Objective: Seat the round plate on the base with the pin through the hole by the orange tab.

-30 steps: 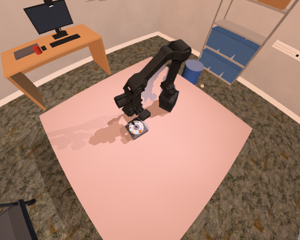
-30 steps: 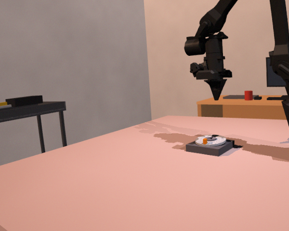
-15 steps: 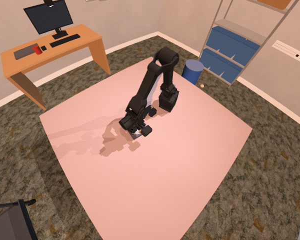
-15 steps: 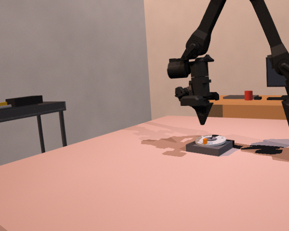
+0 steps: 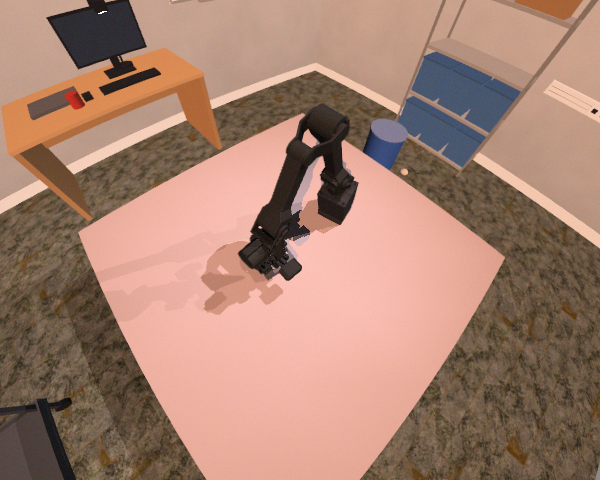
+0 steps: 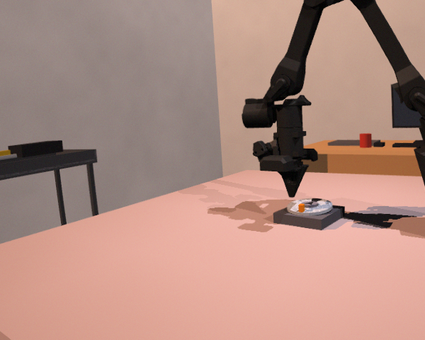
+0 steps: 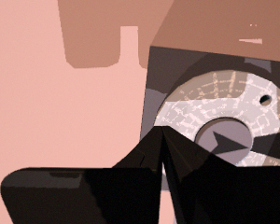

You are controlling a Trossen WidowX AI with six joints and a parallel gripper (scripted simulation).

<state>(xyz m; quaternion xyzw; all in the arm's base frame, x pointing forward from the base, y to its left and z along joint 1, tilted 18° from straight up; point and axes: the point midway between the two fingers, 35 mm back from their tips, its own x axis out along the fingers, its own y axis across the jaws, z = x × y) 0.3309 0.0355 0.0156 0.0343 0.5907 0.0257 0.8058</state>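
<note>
The round hub is 60 mm below my hand, 50 mm to the right of it and 20 mm behind it. Also, from my hand: dark square base: 90 mm below, 50 mm to the right, 20 mm behind; yellow pin: 80 mm to the right, 80 mm below, 30 mm behind.
</note>
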